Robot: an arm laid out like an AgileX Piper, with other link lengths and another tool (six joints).
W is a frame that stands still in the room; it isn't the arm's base.
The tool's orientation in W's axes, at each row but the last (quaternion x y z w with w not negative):
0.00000 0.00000 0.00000 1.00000
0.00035 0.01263 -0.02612 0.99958
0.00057 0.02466 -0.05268 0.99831
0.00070 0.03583 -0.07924 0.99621
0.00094 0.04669 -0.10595 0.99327
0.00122 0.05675 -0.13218 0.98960
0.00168 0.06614 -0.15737 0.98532
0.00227 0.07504 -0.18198 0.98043
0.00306 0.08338 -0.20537 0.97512
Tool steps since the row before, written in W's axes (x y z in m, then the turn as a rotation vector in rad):
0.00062 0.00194 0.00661 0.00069 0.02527 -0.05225
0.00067 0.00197 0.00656 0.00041 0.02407 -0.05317
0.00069 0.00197 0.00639 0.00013 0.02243 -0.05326
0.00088 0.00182 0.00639 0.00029 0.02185 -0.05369
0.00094 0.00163 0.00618 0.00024 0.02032 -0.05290
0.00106 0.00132 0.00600 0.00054 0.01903 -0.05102
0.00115 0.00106 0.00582 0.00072 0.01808 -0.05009
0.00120 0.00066 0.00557 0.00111 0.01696 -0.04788
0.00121 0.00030 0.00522 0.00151 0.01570 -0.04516
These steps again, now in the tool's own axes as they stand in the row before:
0.00062 0.00194 0.00661 0.00069 0.02527 -0.05225
0.00040 0.00200 0.00657 0.00050 0.02406 -0.05318
0.00016 0.00202 0.00641 0.00040 0.02240 -0.05327
0.00012 0.00191 0.00642 0.00068 0.02185 -0.05369
0.00000 0.00174 0.00622 0.00088 0.02034 -0.05289
0.00000 0.00148 0.00606 0.00129 0.01915 -0.05096
-0.00001 0.00126 0.00589 0.00163 0.01828 -0.04999
0.00005 0.00092 0.00566 0.00206 0.01733 -0.04772
0.00012 0.00061 0.00533 0.00248 0.01626 -0.04492

